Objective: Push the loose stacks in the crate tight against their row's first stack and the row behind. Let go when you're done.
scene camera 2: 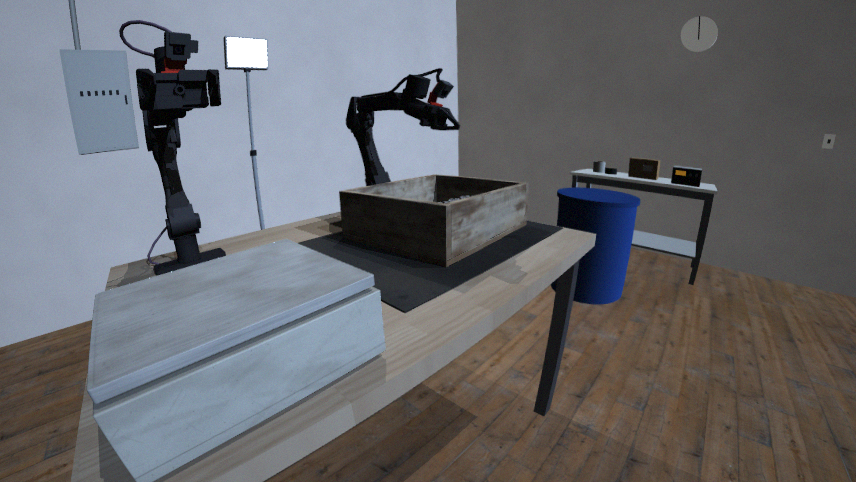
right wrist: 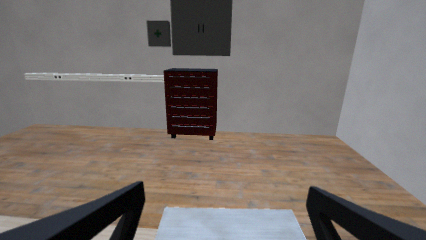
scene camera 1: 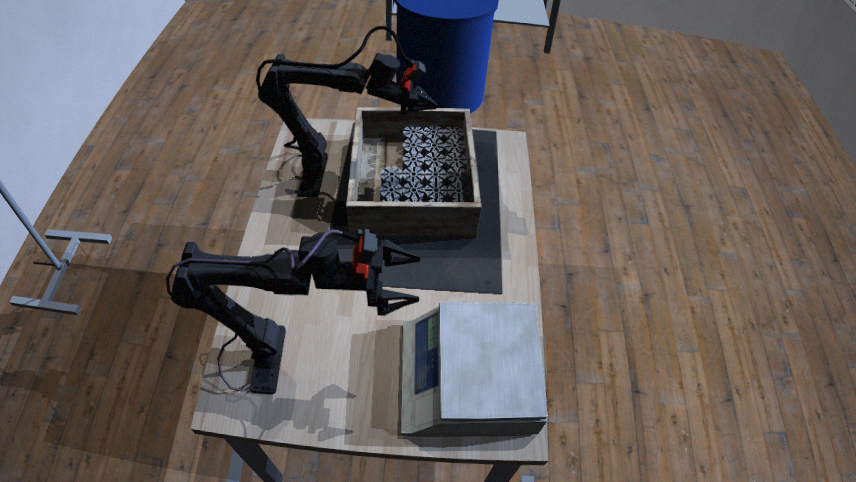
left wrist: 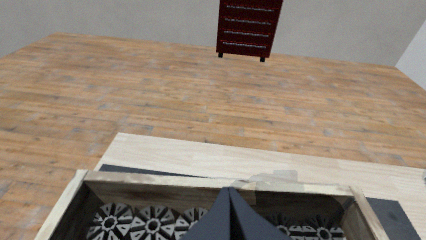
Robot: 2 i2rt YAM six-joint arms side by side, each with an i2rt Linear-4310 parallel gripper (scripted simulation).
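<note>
My left gripper (scene camera 1: 437,107) is there to be seen, and so is my right gripper (scene camera 2: 187,80). I can see a wooden crate (scene camera 2: 443,234), and I find the crate (scene camera 1: 379,145) and again the crate (left wrist: 88,190), while in the right wrist view the crate is out of frame. A dark mat (scene camera 1: 450,264) is visible to me too, with the mat (scene camera 2: 405,283) showing as well; in the right wrist view the mat is out of frame. There is also a scale (scene camera 2: 158,406), and I see the scale (scene camera 1: 480,364) too.
</note>
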